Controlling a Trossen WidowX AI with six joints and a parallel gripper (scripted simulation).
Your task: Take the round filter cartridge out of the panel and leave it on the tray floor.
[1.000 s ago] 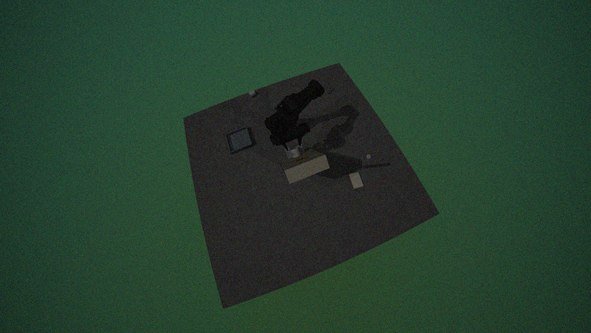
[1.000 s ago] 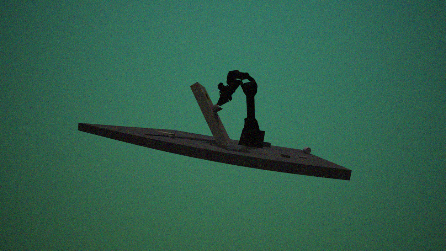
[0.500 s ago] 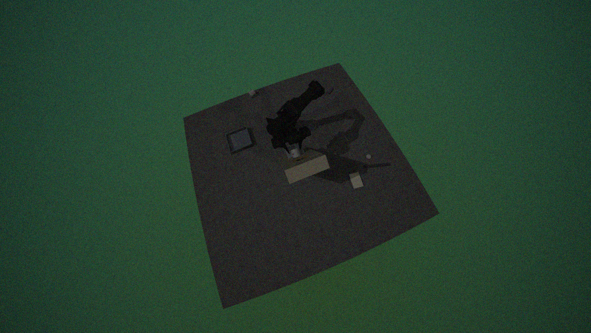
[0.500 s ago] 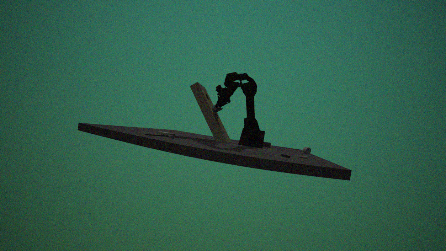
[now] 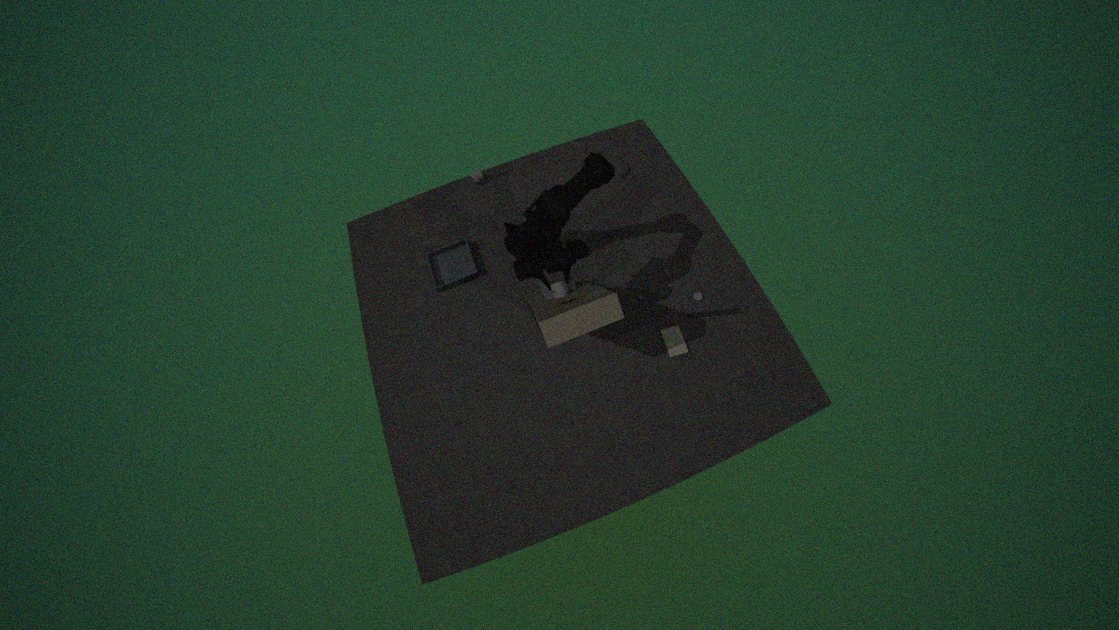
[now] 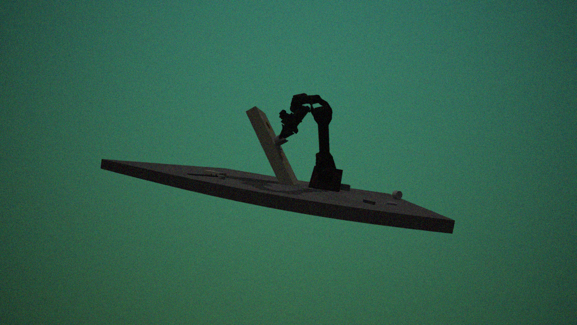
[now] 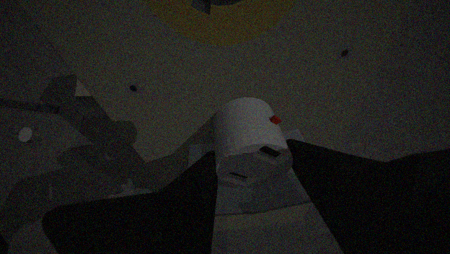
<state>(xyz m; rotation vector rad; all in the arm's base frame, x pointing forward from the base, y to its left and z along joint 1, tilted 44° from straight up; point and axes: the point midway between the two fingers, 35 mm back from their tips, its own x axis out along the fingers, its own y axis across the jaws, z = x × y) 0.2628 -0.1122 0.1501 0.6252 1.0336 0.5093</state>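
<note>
The blue-grey tray lies 310 mm to the right of my gripper tip, 300 mm behind it and 210 mm below it. The rest, counted from my gripper tip: round white filter cartridge right at my gripper tip.
</note>
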